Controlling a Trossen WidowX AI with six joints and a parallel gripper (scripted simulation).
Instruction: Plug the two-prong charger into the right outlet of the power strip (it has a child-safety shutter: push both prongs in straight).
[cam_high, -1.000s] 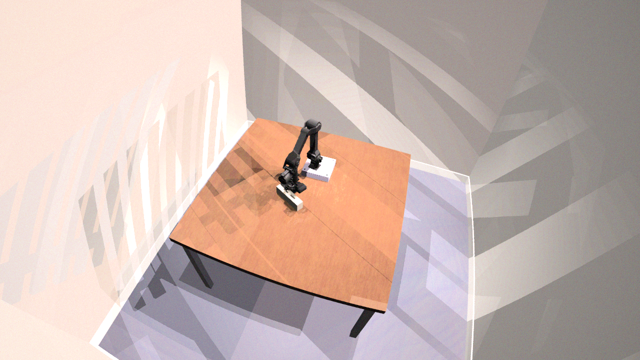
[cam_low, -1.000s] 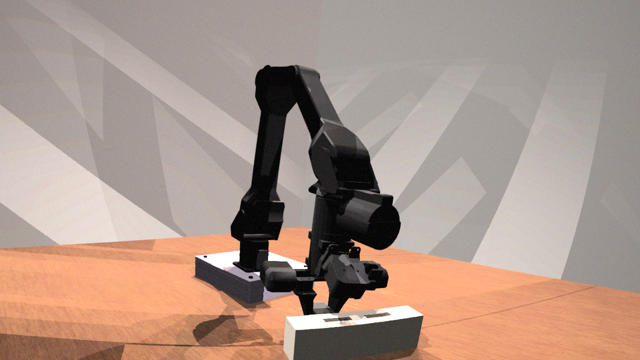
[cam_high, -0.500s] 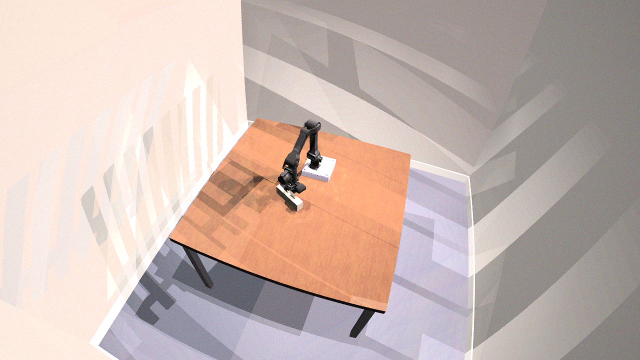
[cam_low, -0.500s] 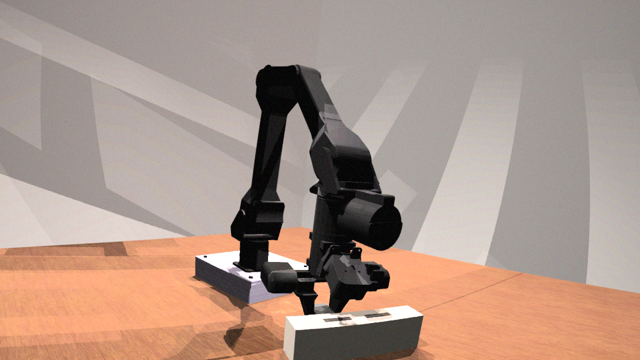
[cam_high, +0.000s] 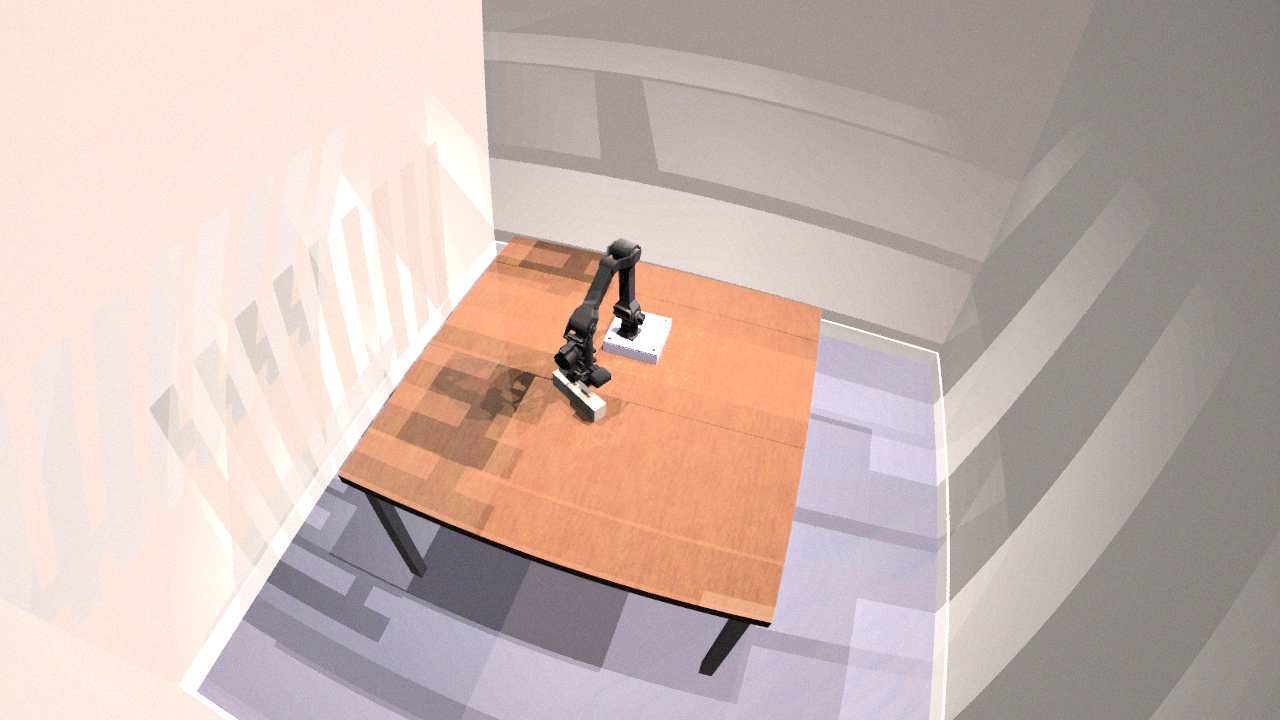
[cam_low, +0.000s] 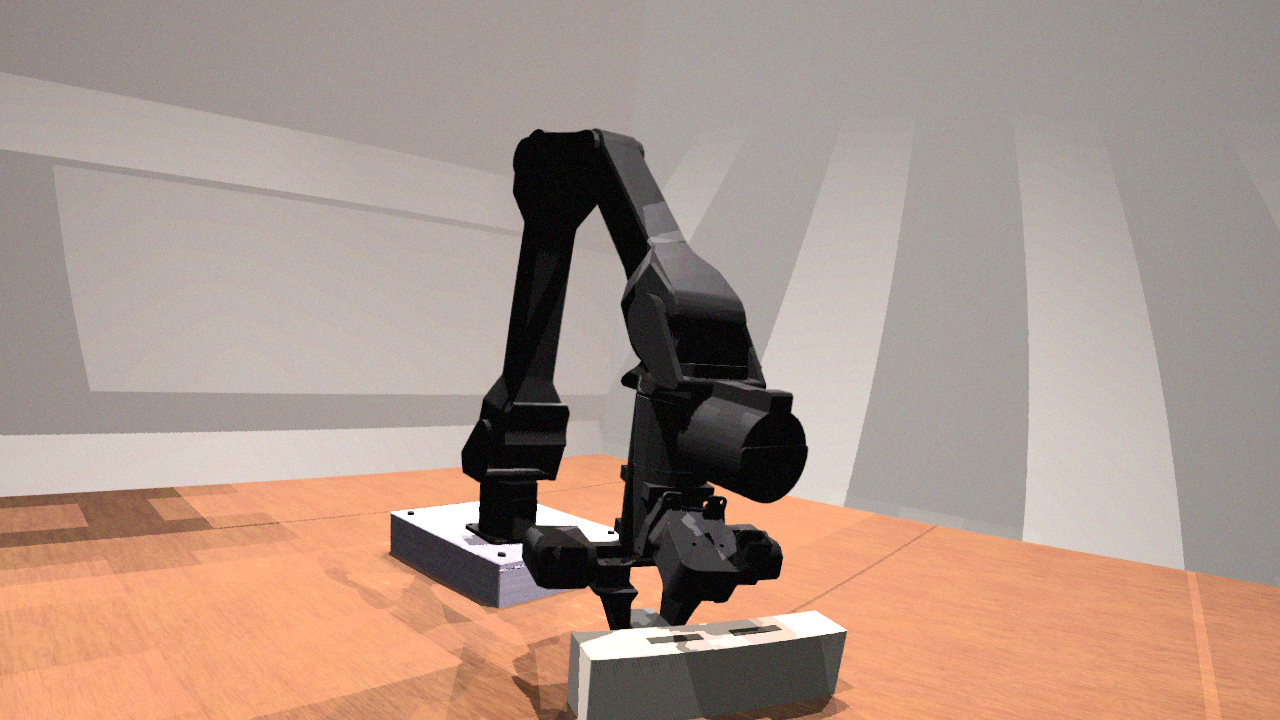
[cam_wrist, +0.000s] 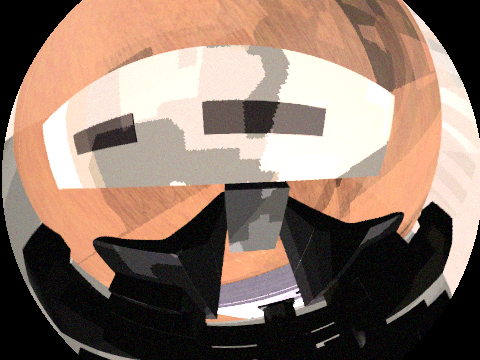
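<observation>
Now: gripper tip 2 cm short of the two-prong charger and 1 cm below it.
</observation>
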